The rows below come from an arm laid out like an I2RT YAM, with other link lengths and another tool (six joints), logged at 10 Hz.
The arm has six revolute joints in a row. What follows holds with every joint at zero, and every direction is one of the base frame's.
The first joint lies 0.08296 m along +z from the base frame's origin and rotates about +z.
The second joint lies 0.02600 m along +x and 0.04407 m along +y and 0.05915 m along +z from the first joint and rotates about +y.
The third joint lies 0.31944 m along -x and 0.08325 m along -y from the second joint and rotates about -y.
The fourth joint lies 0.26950 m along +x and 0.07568 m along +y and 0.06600 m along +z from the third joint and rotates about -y.
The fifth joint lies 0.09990 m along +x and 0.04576 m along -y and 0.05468 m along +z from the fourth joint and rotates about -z.
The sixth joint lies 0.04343 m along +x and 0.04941 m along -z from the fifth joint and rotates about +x.
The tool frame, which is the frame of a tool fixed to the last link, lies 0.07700 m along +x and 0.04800 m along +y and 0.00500 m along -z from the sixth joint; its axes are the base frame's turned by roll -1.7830, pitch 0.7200 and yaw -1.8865 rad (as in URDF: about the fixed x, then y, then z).
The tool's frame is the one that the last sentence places.
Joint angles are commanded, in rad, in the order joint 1, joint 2, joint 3, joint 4, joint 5, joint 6. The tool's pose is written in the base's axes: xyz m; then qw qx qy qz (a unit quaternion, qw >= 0). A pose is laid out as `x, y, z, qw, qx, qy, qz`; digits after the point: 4 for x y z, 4 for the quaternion.
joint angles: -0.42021 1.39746 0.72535 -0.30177 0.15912 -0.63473
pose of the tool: 0.3009, -0.1269, 0.1397, 0.0121, -0.4170, 0.8457, -0.3328
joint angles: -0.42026 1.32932 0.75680 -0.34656 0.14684 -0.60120
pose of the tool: 0.3027, -0.1249, 0.1676, 0.0375, -0.3972, 0.8493, -0.3456
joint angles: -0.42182 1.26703 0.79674 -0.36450 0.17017 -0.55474
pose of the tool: 0.3077, -0.1294, 0.2005, 0.0606, -0.3600, 0.8521, -0.3751
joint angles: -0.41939 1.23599 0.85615 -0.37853 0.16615 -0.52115
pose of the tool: 0.3175, -0.1312, 0.2337, 0.0918, -0.3360, 0.8502, -0.3948
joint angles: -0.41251 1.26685 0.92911 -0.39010 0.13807 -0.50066
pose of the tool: 0.3348, -0.1318, 0.2539, 0.1163, -0.3322, 0.8490, -0.3942
